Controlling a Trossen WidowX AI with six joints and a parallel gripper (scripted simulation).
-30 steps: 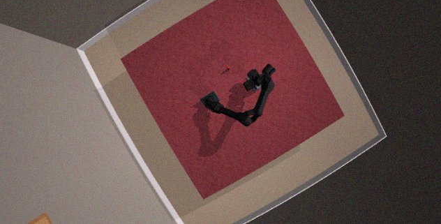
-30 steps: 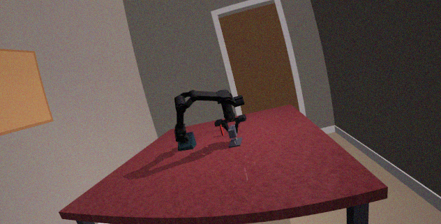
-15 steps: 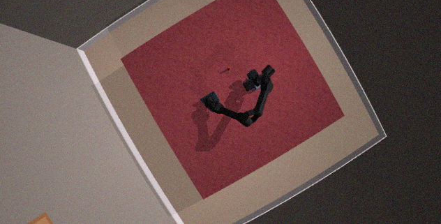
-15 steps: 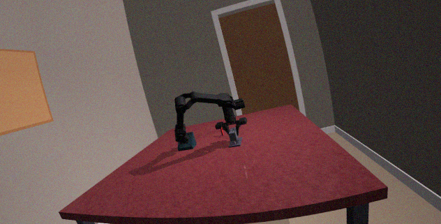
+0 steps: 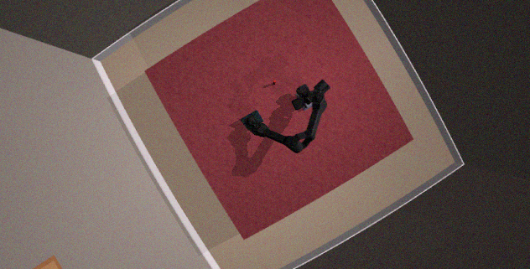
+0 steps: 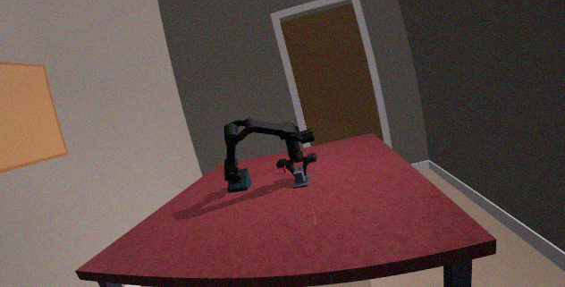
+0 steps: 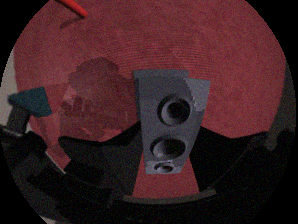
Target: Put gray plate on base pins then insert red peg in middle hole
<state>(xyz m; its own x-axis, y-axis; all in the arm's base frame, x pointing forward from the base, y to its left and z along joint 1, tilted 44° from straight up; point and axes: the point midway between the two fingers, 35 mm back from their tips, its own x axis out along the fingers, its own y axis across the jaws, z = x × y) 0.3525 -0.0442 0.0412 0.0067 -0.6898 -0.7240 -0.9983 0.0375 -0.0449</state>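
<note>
Now: gripper tip 30 mm below the gray plate. The rest, counted from my gripper tip: red peg (110 mm behind, 190 mm to the left, 10 mm above); then base (20 mm below).
</note>
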